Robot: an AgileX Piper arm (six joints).
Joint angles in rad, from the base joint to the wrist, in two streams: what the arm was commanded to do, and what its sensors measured. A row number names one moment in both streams.
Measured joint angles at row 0:
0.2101, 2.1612, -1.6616, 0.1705, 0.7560, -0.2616
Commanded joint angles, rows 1 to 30:
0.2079, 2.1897, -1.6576, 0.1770, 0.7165, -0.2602
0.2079, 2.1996, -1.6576, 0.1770, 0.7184, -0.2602
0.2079, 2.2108, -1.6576, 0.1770, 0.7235, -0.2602
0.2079, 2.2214, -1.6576, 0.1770, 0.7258, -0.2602
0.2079, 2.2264, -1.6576, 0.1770, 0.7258, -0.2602
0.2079, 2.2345, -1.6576, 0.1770, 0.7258, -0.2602
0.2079, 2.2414, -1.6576, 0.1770, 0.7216, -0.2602
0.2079, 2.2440, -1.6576, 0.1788, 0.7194, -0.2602
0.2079, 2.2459, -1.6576, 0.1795, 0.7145, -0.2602
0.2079, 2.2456, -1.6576, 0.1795, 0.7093, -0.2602
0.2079, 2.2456, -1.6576, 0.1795, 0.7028, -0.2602
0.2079, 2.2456, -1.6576, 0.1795, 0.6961, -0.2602
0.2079, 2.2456, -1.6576, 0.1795, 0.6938, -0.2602
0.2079, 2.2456, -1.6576, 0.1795, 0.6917, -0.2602
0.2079, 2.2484, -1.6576, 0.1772, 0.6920, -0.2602
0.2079, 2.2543, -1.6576, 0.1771, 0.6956, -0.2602
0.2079, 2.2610, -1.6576, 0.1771, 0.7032, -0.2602
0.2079, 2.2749, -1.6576, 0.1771, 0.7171, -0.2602
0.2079, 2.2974, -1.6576, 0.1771, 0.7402, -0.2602
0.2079, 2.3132, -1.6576, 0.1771, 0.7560, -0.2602
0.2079, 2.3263, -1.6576, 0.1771, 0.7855, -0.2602
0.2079, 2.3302, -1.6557, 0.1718, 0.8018, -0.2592
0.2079, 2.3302, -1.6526, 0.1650, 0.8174, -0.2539
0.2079, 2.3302, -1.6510, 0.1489, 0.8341, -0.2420
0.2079, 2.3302, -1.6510, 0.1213, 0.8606, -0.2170
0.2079, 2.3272, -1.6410, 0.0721, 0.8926, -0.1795
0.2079, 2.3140, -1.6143, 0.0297, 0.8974, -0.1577
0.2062, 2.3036, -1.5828, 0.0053, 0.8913, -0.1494
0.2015, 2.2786, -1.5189, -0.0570, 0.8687, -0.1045
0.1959, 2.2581, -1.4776, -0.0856, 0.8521, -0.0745
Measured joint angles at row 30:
0.2101, 2.2675, -1.6189, 0.0628, 0.7759, -0.1535
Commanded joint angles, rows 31 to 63:
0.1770, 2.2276, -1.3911, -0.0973, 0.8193, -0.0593
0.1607, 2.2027, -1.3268, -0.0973, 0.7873, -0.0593
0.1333, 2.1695, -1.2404, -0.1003, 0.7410, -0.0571
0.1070, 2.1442, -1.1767, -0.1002, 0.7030, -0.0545
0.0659, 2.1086, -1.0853, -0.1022, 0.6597, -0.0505
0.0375, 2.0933, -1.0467, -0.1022, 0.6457, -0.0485
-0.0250, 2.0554, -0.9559, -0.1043, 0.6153, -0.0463
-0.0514, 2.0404, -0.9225, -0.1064, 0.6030, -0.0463
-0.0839, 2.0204, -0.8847, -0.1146, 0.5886, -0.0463
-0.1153, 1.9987, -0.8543, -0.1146, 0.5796, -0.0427
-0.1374, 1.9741, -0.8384, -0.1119, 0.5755, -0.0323
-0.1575, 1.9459, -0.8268, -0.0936, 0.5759, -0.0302
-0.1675, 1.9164, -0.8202, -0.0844, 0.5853, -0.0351
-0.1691, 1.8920, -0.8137, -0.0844, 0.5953, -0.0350
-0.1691, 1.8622, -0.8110, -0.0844, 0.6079, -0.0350
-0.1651, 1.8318, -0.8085, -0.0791, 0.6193, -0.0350
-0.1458, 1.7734, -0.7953, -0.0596, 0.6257, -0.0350
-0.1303, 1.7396, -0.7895, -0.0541, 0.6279, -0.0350
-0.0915, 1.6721, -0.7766, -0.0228, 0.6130, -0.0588
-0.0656, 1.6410, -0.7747, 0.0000, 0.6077, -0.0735
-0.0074, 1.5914, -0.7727, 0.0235, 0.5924, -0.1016
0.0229, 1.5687, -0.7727, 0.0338, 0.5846, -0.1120
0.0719, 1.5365, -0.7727, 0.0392, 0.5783, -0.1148
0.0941, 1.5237, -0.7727, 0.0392, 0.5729, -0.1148
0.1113, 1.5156, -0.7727, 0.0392, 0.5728, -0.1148
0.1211, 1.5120, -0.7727, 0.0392, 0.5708, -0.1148
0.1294, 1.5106, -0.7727, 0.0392, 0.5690, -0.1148
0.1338, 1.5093, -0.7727, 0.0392, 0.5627, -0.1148
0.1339, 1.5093, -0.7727, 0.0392, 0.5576, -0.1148
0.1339, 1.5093, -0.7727, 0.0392, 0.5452, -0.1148
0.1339, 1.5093, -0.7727, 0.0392, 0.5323, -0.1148
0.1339, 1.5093, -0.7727, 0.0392, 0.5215, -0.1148
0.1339, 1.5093, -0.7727, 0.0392, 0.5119, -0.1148
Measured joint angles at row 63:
0.1303, 1.5201, -0.7762, 0.0375, 0.5548, -0.1079
